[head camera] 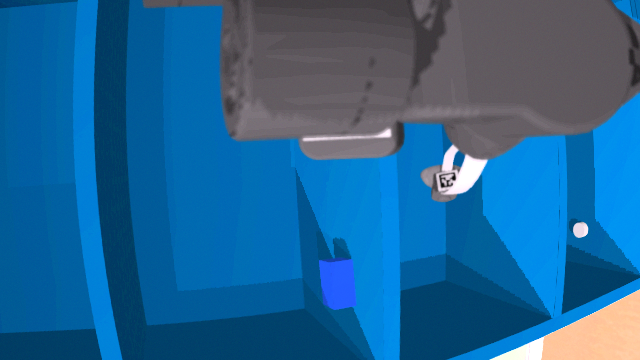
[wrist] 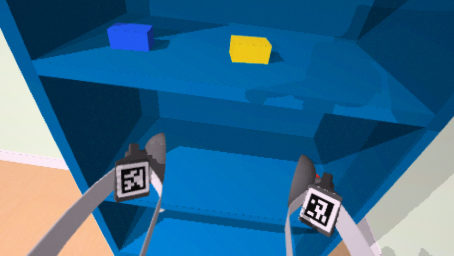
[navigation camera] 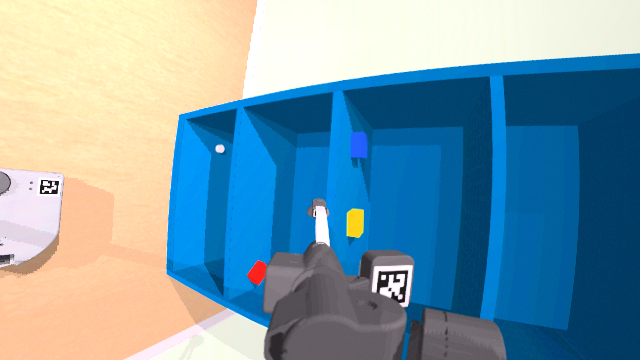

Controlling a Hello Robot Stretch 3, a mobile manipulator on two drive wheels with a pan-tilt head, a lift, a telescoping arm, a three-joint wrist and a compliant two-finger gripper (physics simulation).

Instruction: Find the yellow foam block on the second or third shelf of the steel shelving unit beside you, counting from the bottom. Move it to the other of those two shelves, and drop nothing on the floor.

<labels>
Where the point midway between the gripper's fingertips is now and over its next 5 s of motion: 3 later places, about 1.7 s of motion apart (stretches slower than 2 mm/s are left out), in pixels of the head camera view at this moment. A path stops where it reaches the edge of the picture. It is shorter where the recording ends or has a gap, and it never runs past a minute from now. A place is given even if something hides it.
My gripper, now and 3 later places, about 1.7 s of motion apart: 437, 117; 383, 120; 430, 120; 372, 128
</labels>
